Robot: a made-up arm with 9 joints. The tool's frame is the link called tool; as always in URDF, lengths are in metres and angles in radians. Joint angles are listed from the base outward. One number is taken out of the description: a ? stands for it. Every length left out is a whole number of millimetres.
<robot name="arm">
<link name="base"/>
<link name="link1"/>
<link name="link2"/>
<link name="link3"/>
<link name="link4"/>
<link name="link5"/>
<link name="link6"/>
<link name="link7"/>
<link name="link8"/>
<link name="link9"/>
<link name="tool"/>
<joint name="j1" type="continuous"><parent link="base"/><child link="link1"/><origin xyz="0.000 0.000 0.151"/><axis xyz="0 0 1"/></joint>
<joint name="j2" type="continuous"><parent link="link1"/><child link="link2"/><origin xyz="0.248 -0.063 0.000"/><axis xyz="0 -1 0"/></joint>
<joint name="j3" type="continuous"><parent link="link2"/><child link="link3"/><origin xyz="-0.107 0.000 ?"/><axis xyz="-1 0 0"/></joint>
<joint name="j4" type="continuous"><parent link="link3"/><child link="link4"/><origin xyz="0.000 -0.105 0.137"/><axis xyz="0 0 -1"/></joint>
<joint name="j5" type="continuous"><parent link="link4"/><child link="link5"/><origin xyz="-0.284 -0.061 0.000"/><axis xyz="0 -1 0"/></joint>
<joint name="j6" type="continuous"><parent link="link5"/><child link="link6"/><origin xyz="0.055 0.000 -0.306"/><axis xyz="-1 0 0"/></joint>
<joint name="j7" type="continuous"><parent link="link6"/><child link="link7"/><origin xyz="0.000 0.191 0.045"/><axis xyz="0 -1 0"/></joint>
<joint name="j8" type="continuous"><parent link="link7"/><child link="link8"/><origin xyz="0.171 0.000 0.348"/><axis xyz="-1 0 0"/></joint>
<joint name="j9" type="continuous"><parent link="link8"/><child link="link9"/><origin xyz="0.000 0.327 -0.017"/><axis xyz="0 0 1"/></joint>
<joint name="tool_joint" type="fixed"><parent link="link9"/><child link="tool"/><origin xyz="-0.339 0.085 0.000"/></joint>
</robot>
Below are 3 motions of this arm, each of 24 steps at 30 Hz.
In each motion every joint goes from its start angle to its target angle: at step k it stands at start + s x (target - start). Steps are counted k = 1, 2, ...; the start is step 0. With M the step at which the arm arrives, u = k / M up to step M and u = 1 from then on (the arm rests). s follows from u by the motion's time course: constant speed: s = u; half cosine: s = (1 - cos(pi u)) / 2; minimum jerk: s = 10 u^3 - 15 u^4 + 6 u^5.
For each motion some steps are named. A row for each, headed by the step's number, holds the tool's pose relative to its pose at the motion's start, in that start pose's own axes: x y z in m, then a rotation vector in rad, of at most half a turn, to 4 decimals.
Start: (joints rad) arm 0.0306 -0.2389 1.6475 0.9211 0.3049 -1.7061 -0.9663 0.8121 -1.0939
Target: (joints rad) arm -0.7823 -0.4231 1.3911 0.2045 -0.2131 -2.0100 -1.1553 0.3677 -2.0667
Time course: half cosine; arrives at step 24
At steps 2, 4, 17, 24:
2: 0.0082 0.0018 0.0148 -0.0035 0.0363 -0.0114
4: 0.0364 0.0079 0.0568 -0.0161 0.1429 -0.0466
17: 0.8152 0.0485 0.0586 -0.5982 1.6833 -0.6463
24: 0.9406 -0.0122 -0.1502 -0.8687 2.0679 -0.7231

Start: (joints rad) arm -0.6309 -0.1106 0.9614 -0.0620 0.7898 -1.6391 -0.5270 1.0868 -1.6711
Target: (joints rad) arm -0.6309 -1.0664 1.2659 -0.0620 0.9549 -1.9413 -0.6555 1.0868 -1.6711
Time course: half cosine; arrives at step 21
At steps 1, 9, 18, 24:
1: 0.0016 0.0002 0.0017 -0.0029 0.0042 0.0040
9: 0.1346 0.0339 0.1022 -0.1846 0.3107 0.2841
18: 0.3862 0.1557 0.1568 -0.3894 0.8196 0.6966
24: 0.4095 0.1703 0.1543 -0.4036 0.8679 0.7324

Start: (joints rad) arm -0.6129 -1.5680 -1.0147 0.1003 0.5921 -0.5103 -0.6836 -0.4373 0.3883
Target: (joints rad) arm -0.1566 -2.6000 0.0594 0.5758 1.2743 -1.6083 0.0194 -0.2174 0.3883
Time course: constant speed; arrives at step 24
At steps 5, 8, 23, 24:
5: 0.0311 0.1113 -0.1531 -0.2955 -0.1202 -0.0036
8: 0.0637 0.1532 -0.2639 -0.4765 -0.1419 0.0159
23: 0.3148 0.0789 -0.6873 -1.0370 0.2297 0.1347
24: 0.3386 0.0637 -0.6998 -1.0429 0.2684 0.1297

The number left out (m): 0.069
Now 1 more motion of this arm.
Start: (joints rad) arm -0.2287 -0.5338 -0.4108 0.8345 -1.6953 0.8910 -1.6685 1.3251 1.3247
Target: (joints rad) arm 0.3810 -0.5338 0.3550 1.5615 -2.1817 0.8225 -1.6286 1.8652 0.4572
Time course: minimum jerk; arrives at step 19
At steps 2, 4, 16, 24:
2: -0.0016 0.0040 0.0016 -0.0032 -0.0016 -0.0026
4: -0.0125 0.0271 0.0102 -0.0222 -0.0119 -0.0203
16: -0.2609 0.3423 -0.0377 -0.2638 -0.2379 -0.9343
24: -0.2638 0.3480 -0.0434 -0.2646 -0.2375 -0.9822

